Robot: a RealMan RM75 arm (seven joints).
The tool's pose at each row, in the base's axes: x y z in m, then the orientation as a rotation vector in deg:
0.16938, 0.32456, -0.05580, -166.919, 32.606, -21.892
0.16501, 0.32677, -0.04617, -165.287, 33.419, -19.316
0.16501, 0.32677, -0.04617, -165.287, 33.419, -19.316
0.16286, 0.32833, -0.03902, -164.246, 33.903, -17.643
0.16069, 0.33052, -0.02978, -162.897, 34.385, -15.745
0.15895, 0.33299, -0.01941, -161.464, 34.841, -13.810
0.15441, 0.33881, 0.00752, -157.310, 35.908, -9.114
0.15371, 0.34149, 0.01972, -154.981, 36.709, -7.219
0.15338, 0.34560, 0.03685, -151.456, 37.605, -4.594
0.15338, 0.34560, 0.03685, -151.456, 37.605, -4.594
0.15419, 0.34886, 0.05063, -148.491, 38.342, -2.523
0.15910, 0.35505, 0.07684, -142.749, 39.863, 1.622
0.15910, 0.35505, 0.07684, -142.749, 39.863, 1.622
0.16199, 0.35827, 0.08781, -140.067, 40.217, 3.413
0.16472, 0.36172, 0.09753, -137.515, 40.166, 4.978
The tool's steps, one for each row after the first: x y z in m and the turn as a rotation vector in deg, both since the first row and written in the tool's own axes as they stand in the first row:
-0.00266, -0.00235, -0.01020, 1.295, -1.816, 1.079
-0.00266, -0.00235, -0.01020, 1.295, -1.816, 1.079
-0.00362, -0.00441, -0.01748, 2.106, -3.008, 1.753
-0.00439, -0.00744, -0.02671, 3.182, -4.393, 2.522
-0.00464, -0.01110, -0.03687, 4.317, -5.828, 3.305
-0.00506, -0.02003, -0.06332, 7.617, -9.451, 5.388
-0.00405, -0.02459, -0.07493, 9.407, -10.983, 6.664
-0.00218, -0.03155, -0.09101, 12.178, -13.199, 8.405
-0.00218, -0.03155, -0.09101, 12.178, -13.199, 8.405
0.00030, -0.03747, -0.10365, 14.481, -14.996, 9.877
0.00804, -0.04991, -0.12678, 18.772, -18.635, 12.871
0.00804, -0.04991, -0.12678, 18.772, -18.635, 12.871
0.01178, -0.05598, -0.13617, 20.862, -20.305, 14.046
0.01502, -0.06197, -0.14438, 22.981, -21.859, 14.899

